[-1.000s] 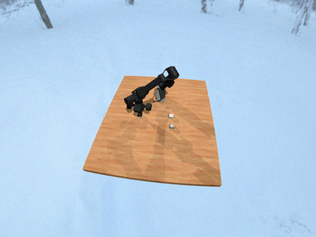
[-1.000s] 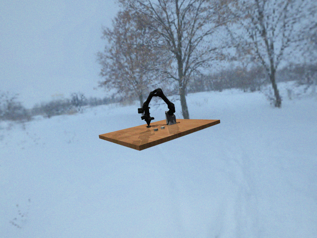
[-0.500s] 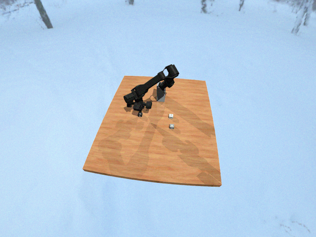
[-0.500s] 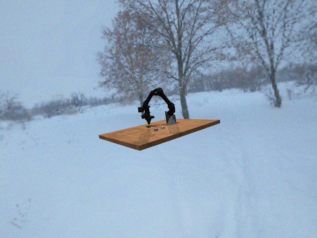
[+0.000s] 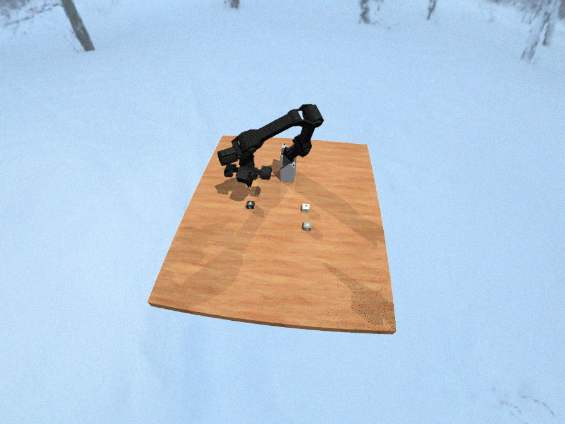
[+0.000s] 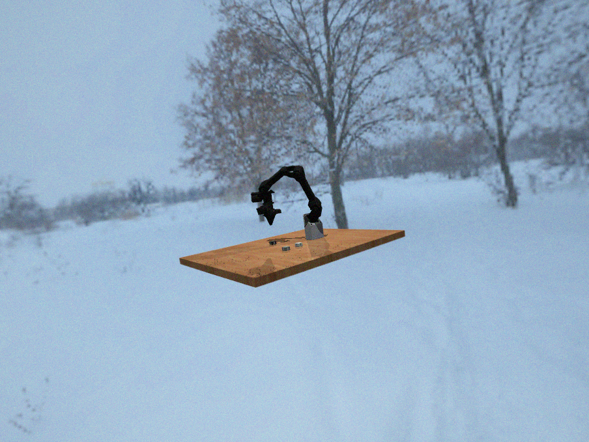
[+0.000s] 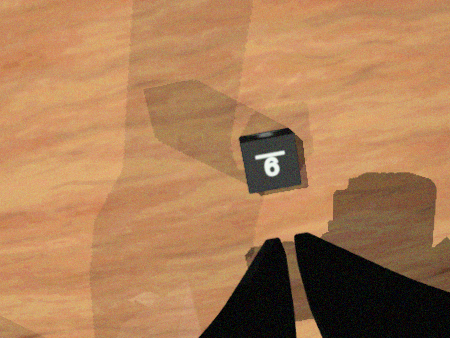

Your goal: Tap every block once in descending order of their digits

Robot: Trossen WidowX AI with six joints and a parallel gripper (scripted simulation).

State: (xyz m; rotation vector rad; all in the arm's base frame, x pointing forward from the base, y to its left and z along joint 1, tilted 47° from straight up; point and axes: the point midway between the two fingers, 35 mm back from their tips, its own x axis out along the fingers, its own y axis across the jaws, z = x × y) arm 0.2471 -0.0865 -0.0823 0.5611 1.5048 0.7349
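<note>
My gripper tip is 30 mm past the white block, 240 mm to the right of it and 110 mm above it. From my gripper tip the other things lie so: black block (10 mm to the right, 110 mm below); grey block (70 mm ahead, 260 mm to the left, 110 mm below).
</note>
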